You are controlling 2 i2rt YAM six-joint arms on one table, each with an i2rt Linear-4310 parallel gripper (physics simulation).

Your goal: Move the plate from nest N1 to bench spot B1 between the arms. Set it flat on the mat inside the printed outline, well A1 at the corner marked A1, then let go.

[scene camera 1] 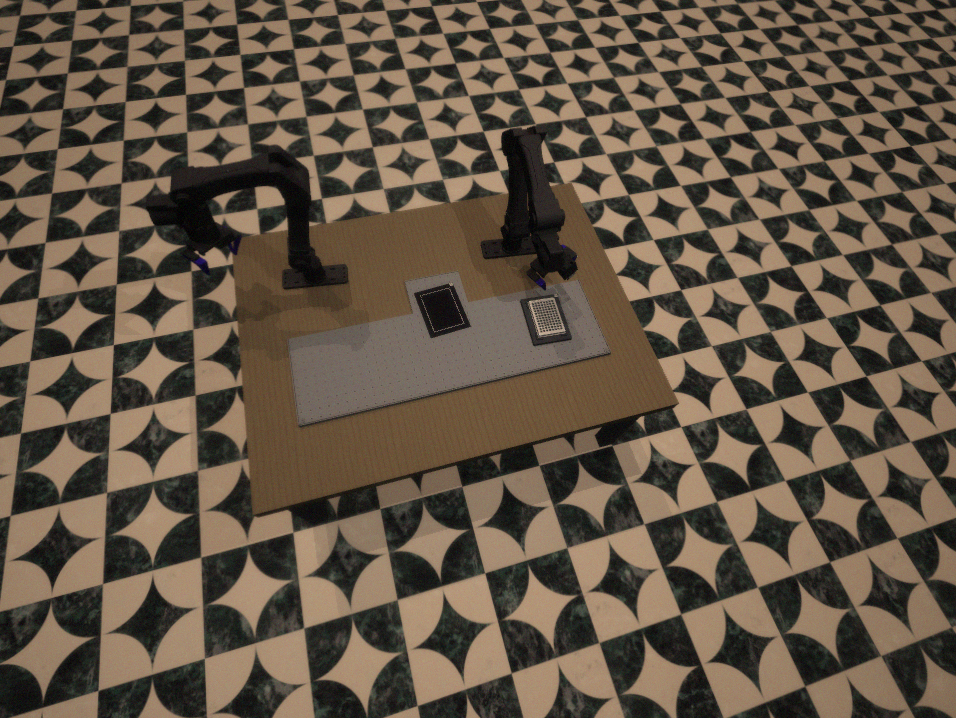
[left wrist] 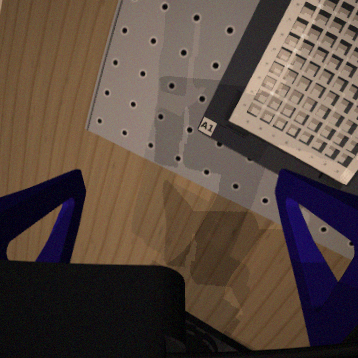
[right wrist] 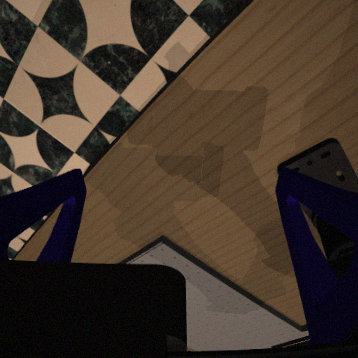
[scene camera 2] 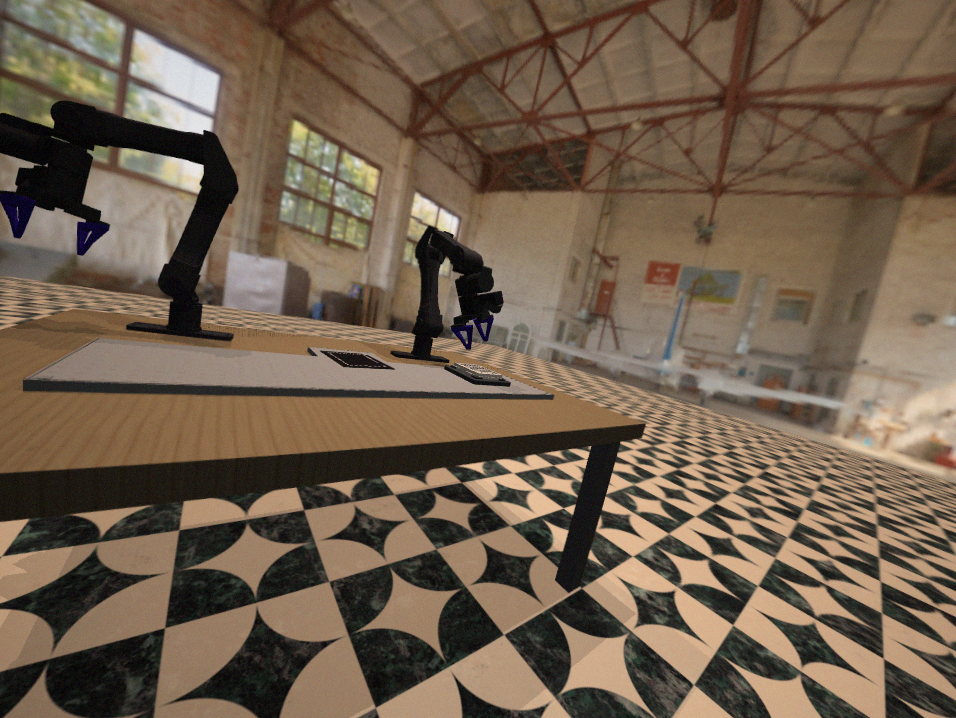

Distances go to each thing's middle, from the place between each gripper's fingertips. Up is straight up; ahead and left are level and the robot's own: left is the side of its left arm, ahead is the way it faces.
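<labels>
My left hand is 5 cm to the left of the well plate [scene camera 1: 544,312] and 9 cm short of it, and it is 6 cm above the plate. As for the black pad with printed outline [scene camera 1: 442,311], I find it 35 cm to the right of my left hand, 1 cm behind it and 8 cm below it.
With my right gripper I am 18 cm short of the black pad with printed outline and 59 cm to the right of it, while being 14 cm above it. The well plate is 28 cm ahead of my right hand, 90 cm to the left of it and 12 cm below it.
</labels>
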